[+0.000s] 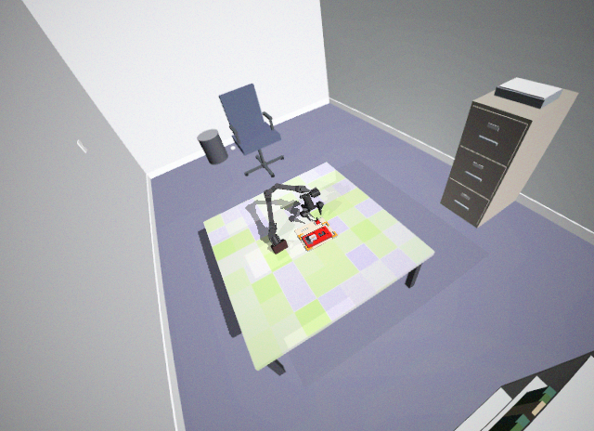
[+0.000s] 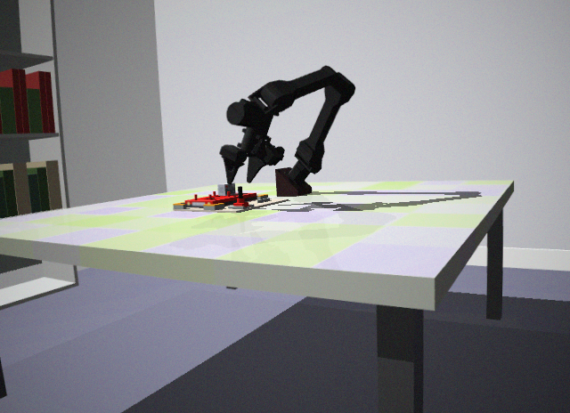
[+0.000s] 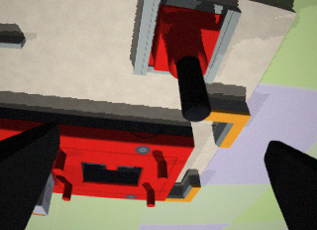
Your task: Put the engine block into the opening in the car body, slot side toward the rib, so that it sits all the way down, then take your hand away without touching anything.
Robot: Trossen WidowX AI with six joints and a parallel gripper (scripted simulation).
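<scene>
Now: gripper tip 30 mm above the short black post, 10 mm to the right of it and 10 mm short of it. Also, from my gripper tip: grey engine block: 130 mm to the right, 110 mm behind, 30 mm below.
</scene>
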